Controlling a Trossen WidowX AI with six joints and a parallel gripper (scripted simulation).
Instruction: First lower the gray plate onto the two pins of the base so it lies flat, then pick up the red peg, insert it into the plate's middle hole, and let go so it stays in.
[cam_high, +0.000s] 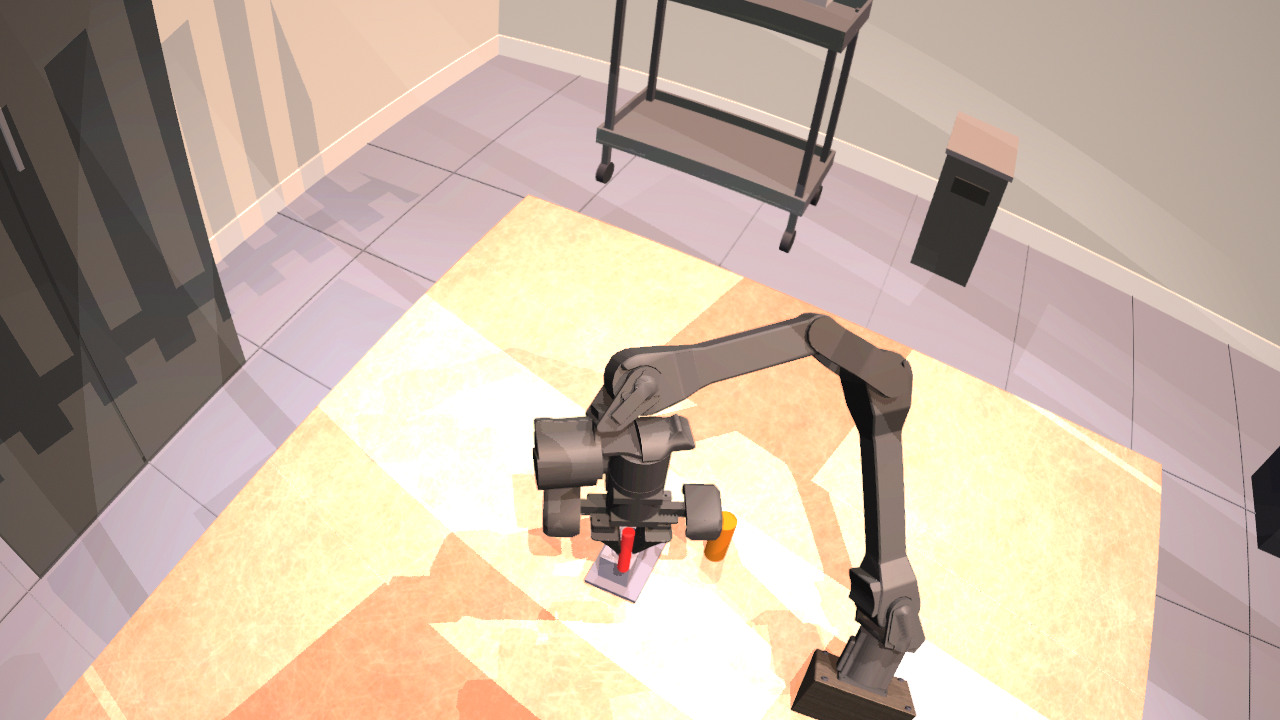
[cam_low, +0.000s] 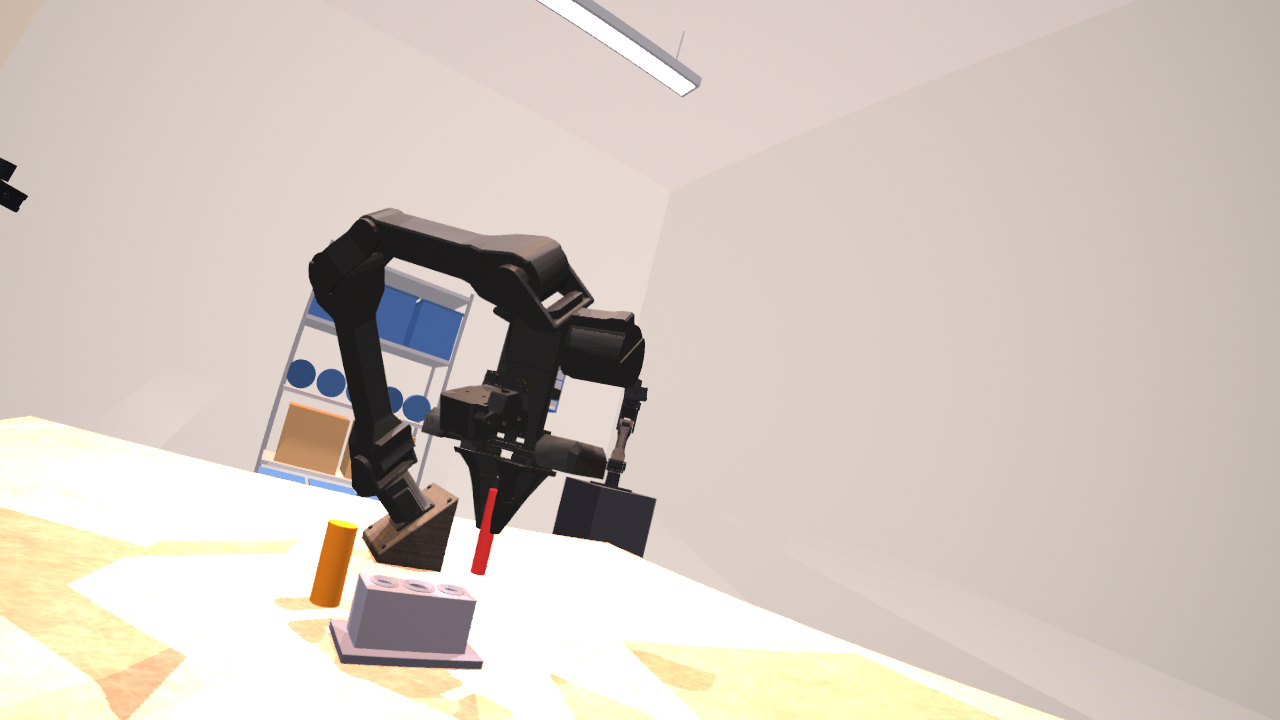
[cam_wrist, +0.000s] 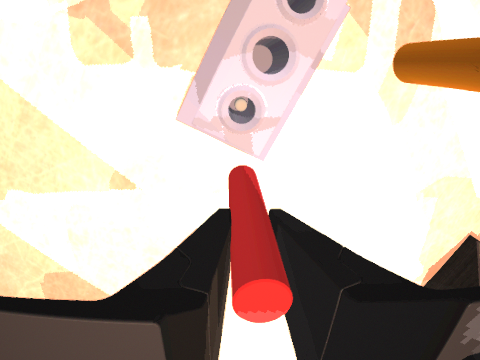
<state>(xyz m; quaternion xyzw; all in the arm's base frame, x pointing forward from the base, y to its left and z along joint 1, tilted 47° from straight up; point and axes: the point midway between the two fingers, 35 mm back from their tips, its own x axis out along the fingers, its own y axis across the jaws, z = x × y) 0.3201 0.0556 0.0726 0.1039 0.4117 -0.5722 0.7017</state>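
The gray plate is 70 mm below my gripper tip, 60 mm to the right of it and 20 mm ahead of it. Also, from my gripper tip: base 110 mm below, 60 mm to the right, 10 mm ahead; then red peg right at my gripper tip; then orange cylinder 120 mm to the right, 80 mm behind, 70 mm below.
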